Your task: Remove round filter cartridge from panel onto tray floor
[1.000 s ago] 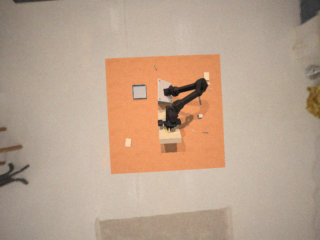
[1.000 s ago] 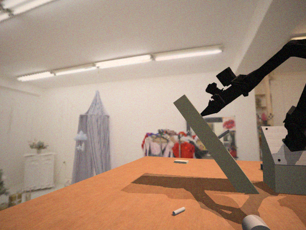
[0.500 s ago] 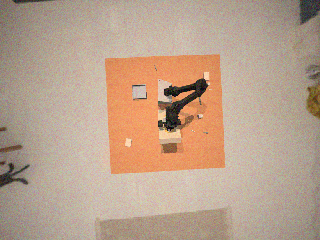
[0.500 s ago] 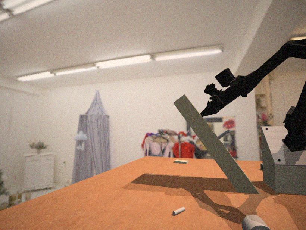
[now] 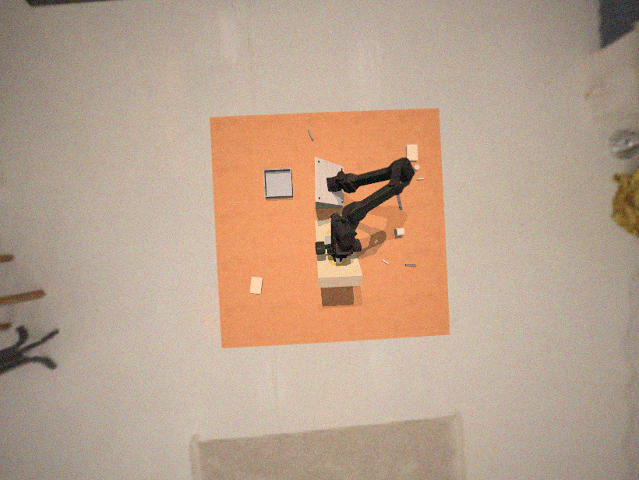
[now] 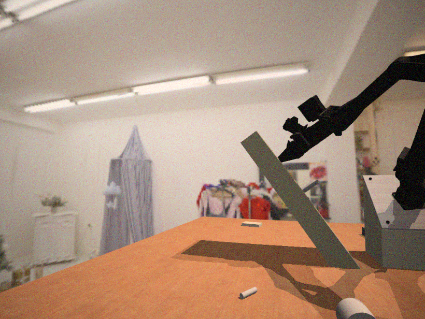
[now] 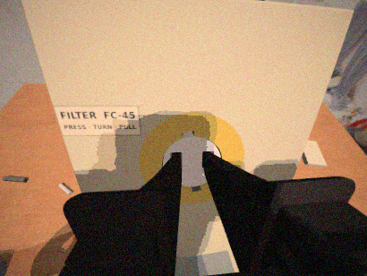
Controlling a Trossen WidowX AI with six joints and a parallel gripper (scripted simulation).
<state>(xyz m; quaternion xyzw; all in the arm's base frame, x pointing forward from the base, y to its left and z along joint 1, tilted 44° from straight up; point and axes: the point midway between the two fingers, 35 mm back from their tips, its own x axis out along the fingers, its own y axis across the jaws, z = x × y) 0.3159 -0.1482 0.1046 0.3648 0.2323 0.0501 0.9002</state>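
My gripper tip is now 10 mm short of the round filter cartridge and 10 mm above it. Round my gripper tip: blue-rimmed tray (450 mm behind, 240 mm to the right, 270 mm below).
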